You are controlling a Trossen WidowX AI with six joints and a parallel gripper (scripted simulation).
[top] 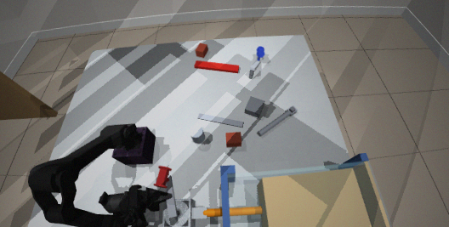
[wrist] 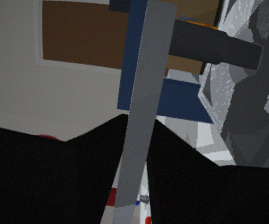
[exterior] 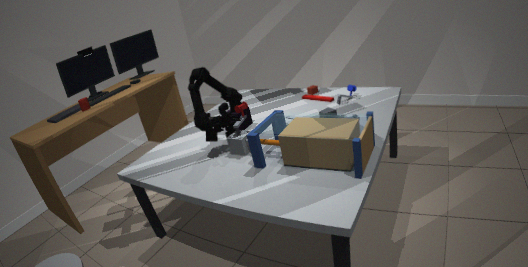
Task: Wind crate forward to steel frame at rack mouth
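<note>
Right now the red-knobbed handle is 10 mm to the left of my gripper tip, 10 mm behind it and 10 mm above it. Round my gripper tip: grey winch (100 mm below, 60 mm to the right, 20 mm behind); then red knob (50 mm to the left, 40 mm above, 20 mm behind); then blue steel frame (160 mm ahead, 60 mm to the right, 30 mm below).
</note>
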